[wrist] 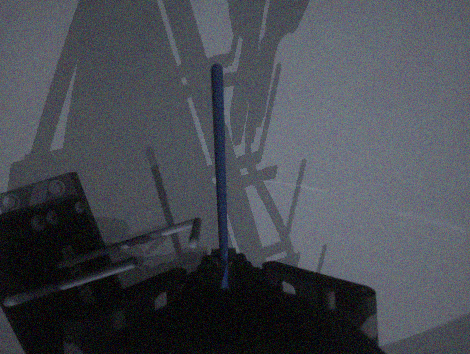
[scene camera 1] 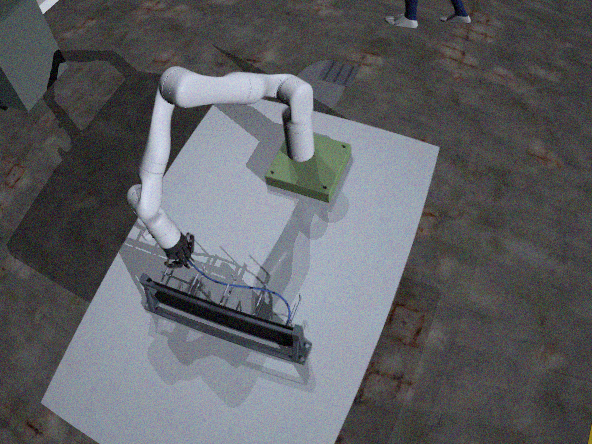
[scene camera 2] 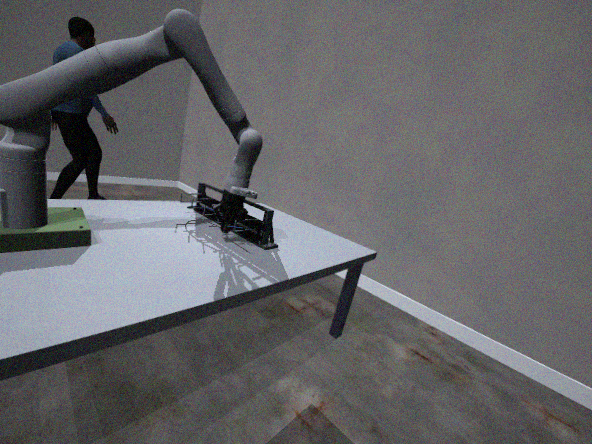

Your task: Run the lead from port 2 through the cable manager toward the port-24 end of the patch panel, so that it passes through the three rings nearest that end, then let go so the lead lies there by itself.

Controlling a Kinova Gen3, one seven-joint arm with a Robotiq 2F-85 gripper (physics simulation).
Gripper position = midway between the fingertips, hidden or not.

In view: my gripper [scene camera 2: 224, 232] and a black patch panel [scene camera 1: 256, 330].
My gripper also shows in the wrist view [wrist: 223, 260] and in scene camera 1 [scene camera 1: 191, 265].
